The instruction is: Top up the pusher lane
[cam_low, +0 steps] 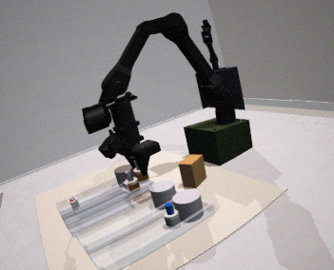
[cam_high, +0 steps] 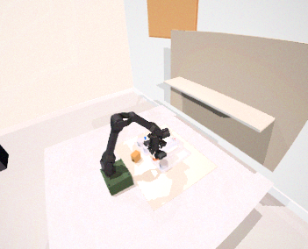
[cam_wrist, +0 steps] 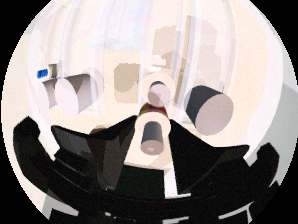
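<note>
The clear sprung lane lies 150 mm ahead of my gripper tip, 20 mm to the left of it and 30 mm below it. From my gripper tip the other things lie so: orange-brown box: 100 mm behind, 110 mm to the left, 10 mm below; then wall shelf: 510 mm ahead, 30 mm to the right, 320 mm above.
</note>
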